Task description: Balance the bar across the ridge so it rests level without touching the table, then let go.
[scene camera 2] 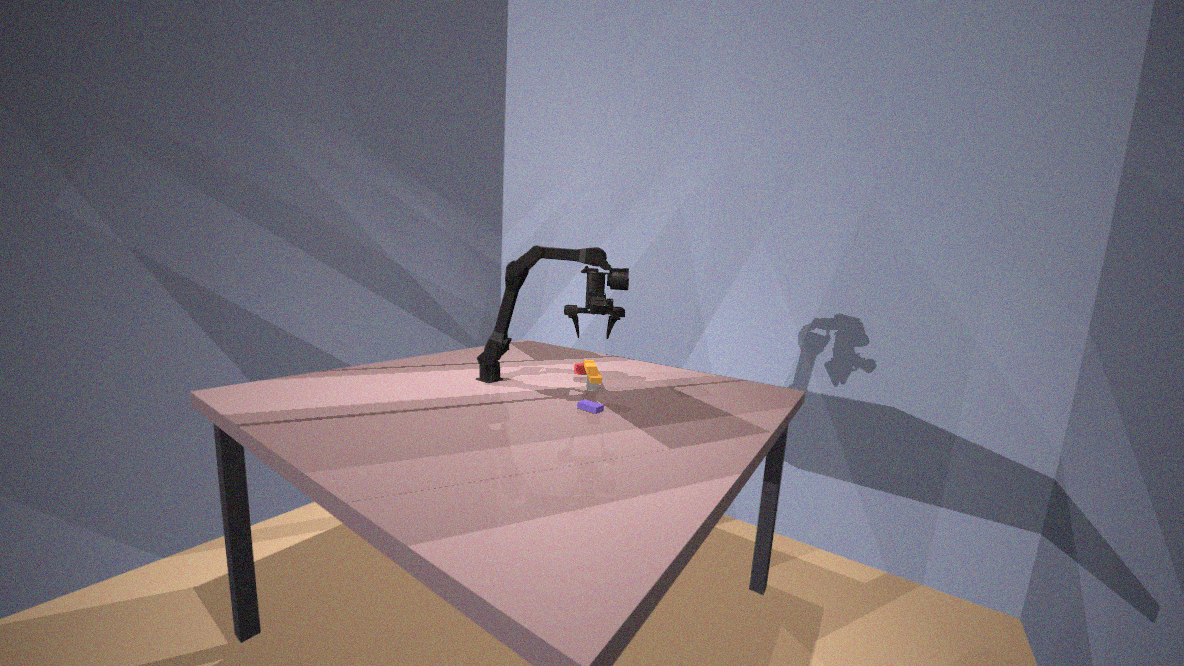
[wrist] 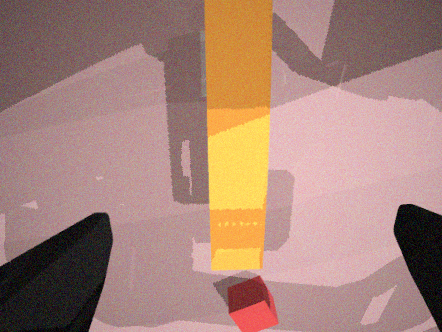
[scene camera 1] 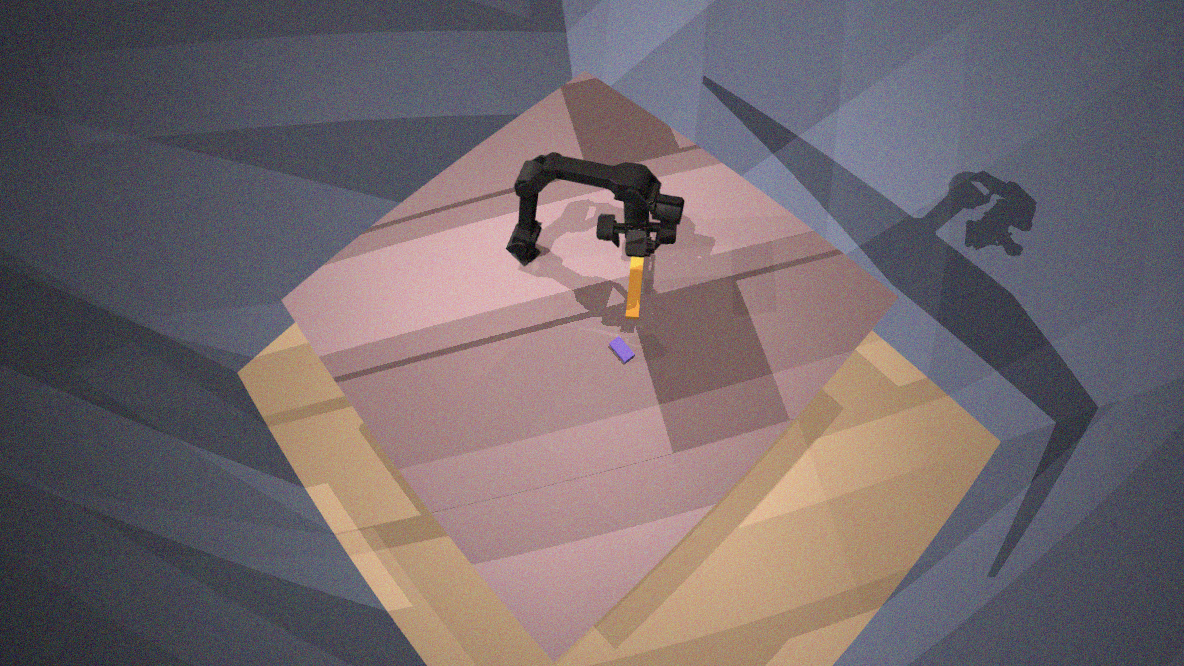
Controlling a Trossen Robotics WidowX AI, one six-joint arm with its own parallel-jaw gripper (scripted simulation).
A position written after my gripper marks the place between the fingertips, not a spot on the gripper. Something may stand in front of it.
My gripper [scene camera 1: 636, 247] is open, holding nothing. Also in view: a bar [scene camera 1: 636, 270].
The bar shows as well in the wrist view [wrist: 238, 47]. My gripper is seen too in scene camera 2 [scene camera 2: 592, 338] and in the wrist view [wrist: 258, 223].
